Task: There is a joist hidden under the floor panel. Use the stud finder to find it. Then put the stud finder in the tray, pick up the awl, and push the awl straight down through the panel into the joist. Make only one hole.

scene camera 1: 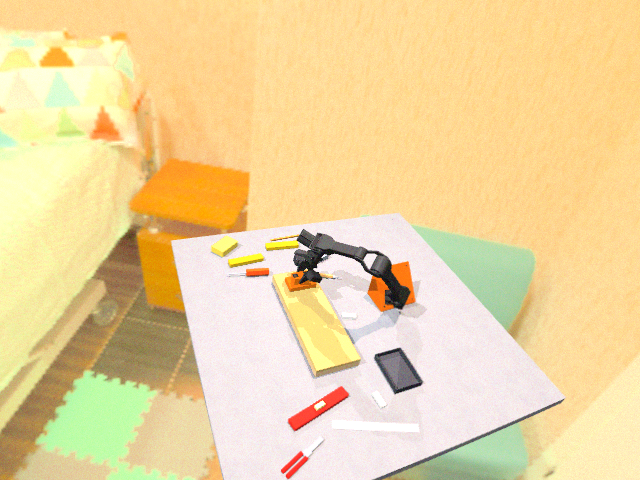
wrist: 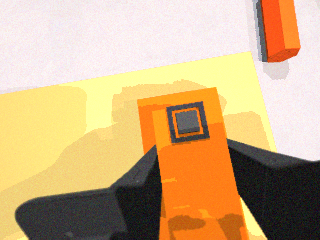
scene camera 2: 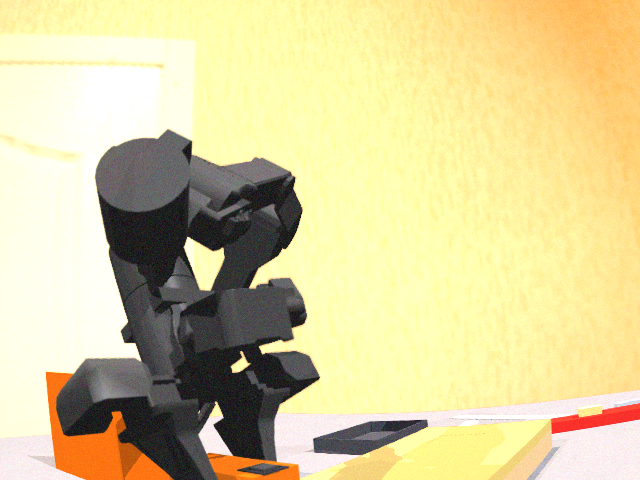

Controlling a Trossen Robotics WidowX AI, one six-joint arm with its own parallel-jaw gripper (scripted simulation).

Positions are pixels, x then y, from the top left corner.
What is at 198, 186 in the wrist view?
An orange stud finder.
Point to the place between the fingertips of the gripper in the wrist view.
185, 145
